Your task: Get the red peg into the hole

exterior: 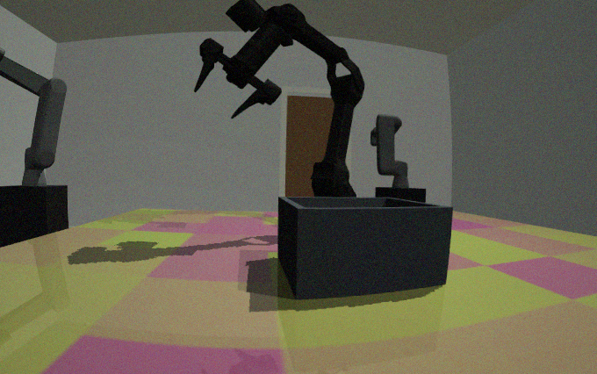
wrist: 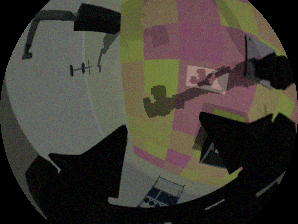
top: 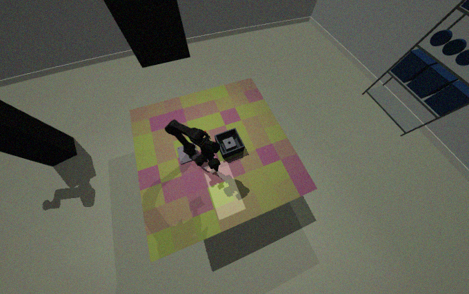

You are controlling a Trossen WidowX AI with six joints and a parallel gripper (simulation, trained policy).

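Now: the red peg 110 mm ahead of my gripper tip, 370 mm to the left of it and 230 mm below it. From my gripper tip the other things lie so: grey plate (230 mm ahead, 180 mm to the left, 220 mm below); then dark box (230 mm ahead, 180 mm to the left, 240 mm below).
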